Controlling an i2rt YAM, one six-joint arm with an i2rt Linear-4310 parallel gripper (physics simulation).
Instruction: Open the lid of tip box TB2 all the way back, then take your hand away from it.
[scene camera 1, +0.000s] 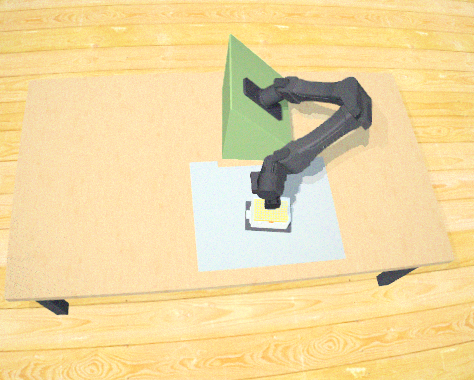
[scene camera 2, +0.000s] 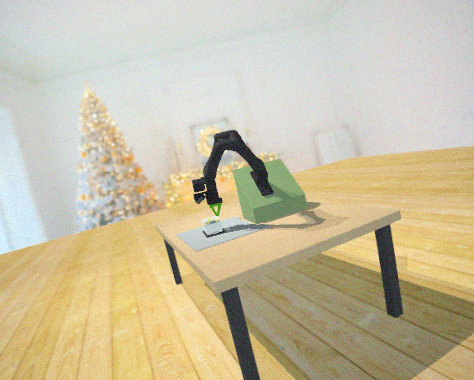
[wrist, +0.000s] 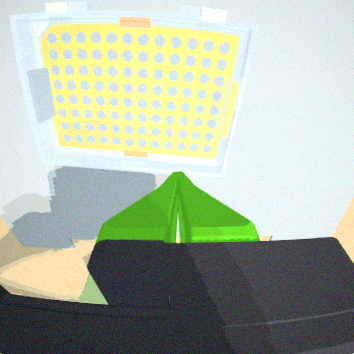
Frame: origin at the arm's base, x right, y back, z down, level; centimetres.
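Where they show: gripper, between the fingertips: (scene camera 2: 217, 216) (wrist: 177, 179); arm's base, origin of its link: (scene camera 1: 262, 100) (scene camera 2: 261, 182).
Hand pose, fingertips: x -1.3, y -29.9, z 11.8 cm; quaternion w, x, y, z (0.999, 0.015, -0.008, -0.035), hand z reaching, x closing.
Each offset is from my fingertips to the centre of the thing. "spot": to the spot under its first point. Level surfaces: height alone.
The tip box {dx -3.0, dy -4.7, dz +3.8 cm} (scene camera 1: 270, 224) (scene camera 2: 215, 229) (wrist: 135, 90) is whitish and see-through at its walls, with a yellow grid of round holes. It stands on a dark base {spot: dx -3.6, dy -9.8, dz +7.0 cm} (scene camera 1: 270, 230) on the pale mat. Pale tabs {spot: dx +1.2, dy -9.2, dz +1.0 cm} (wrist: 214, 15) show along its upper edge in the wrist view. No upright lid shows clearly; whether the clear lid lies over the grid, I cannot tell. No TB2 label is readable. My gripper (scene camera 2: 216, 214) (wrist: 177, 179) is shut and empty, its green fingertips together. It hangs above the box, by the near edge in the wrist view. In scene camera 1 the arm hides the fingertips.
The pale blue mat {dz +7.7 cm} (scene camera 1: 220, 245) (scene camera 2: 200, 244) lies on the wooden table {dz +8.0 cm} (scene camera 1: 110, 200) (scene camera 2: 270, 257). A green wedge (scene camera 1: 255, 137) (scene camera 2: 280, 206) carrying the arm's base stands behind the mat. The arm's shadow falls on the mat and table.
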